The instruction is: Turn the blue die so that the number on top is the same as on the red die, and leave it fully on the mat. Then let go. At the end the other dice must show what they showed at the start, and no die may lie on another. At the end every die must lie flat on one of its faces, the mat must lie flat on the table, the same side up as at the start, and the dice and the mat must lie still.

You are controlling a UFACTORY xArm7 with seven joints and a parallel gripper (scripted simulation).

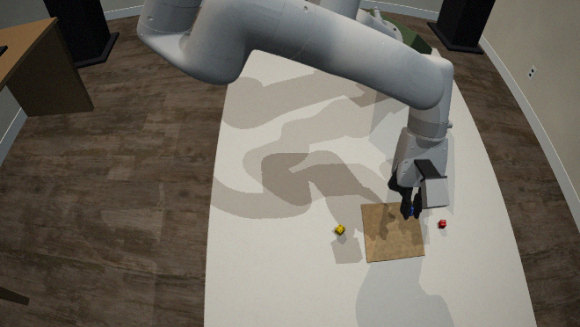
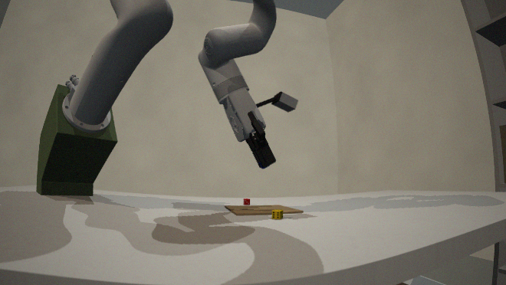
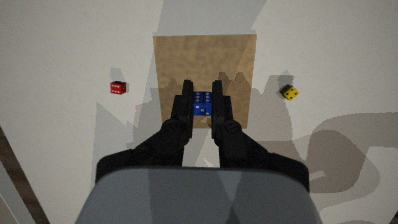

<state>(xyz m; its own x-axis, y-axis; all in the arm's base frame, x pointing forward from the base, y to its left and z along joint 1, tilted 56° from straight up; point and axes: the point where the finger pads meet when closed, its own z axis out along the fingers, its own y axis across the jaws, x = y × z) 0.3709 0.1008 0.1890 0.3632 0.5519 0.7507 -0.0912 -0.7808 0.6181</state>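
The mat lies 120 mm below my hand and 10 mm behind it. Round my hand: blue die 20 mm below; red die 130 mm to the left, 110 mm below, 10 mm ahead; yellow die 120 mm to the right, 110 mm below, 30 mm behind.
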